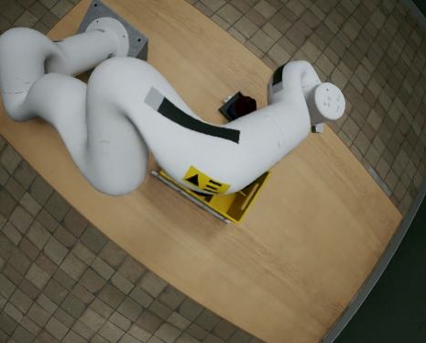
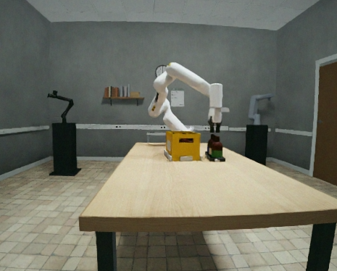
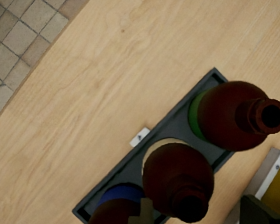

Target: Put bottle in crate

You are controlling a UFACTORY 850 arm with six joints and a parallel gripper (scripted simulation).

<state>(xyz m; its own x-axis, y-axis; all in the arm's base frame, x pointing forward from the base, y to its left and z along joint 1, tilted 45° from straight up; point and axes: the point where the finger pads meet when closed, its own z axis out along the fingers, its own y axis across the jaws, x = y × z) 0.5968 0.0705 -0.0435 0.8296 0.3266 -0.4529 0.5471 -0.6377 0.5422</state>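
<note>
Now: hand 11 cm above the bottle. The rest, counted from my hand: yellow crate: 22 cm to the right, 11 cm below, 5 cm behind; dark tray: 18 cm below.
</note>
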